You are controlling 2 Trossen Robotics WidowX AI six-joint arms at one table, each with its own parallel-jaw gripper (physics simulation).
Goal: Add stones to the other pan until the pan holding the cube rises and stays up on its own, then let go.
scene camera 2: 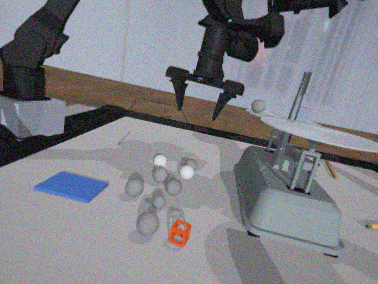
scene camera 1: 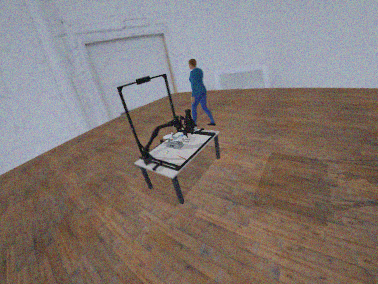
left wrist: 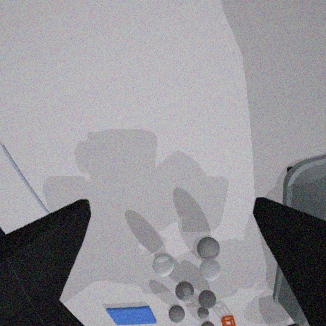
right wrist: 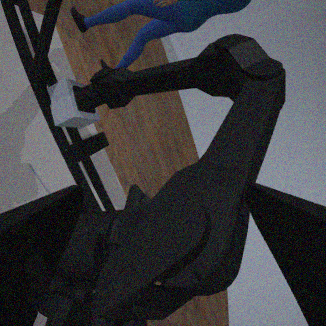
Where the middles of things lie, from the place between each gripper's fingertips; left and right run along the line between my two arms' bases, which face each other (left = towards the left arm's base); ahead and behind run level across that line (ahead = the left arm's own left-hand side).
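Labels:
Blue flat pad (scene camera 2: 64, 184): my left hand 31 cm past it, 11 cm to the right of it, 9 cm above it. My right gripper: 280 mm past the pad, 130 mm to the right of it, 340 mm above it. By its middle, the pad is nearer to my left hand than to my right gripper.

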